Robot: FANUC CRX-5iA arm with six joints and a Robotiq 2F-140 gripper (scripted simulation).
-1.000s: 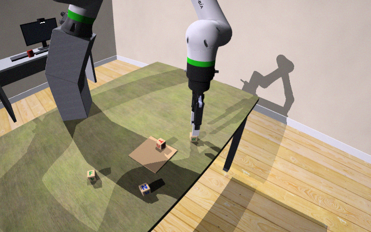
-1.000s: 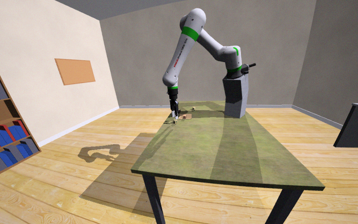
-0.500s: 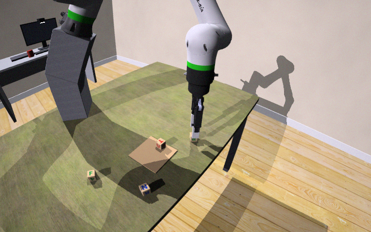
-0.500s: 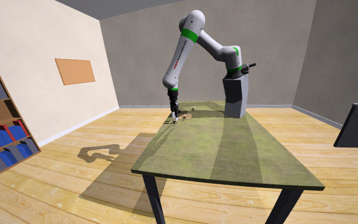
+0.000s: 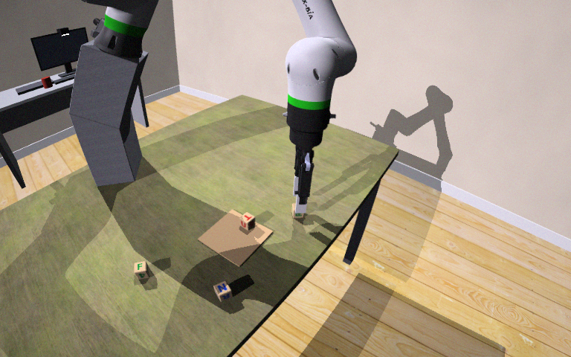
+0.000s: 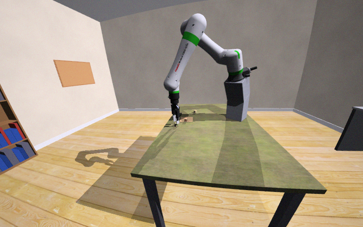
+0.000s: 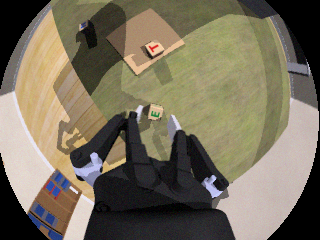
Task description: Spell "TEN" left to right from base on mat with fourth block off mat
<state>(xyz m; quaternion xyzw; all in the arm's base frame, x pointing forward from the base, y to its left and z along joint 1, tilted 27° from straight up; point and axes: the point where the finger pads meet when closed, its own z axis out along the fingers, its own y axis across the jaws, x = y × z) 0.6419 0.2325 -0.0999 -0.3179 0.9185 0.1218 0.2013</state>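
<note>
The mat is 70 mm behind my hand, 170 mm to the right of it and 70 mm below it. The rest, counted from my hand: N block (30 mm ahead, 310 mm to the right, 60 mm below); then F block (150 mm behind, 420 mm to the right, 60 mm below).
</note>
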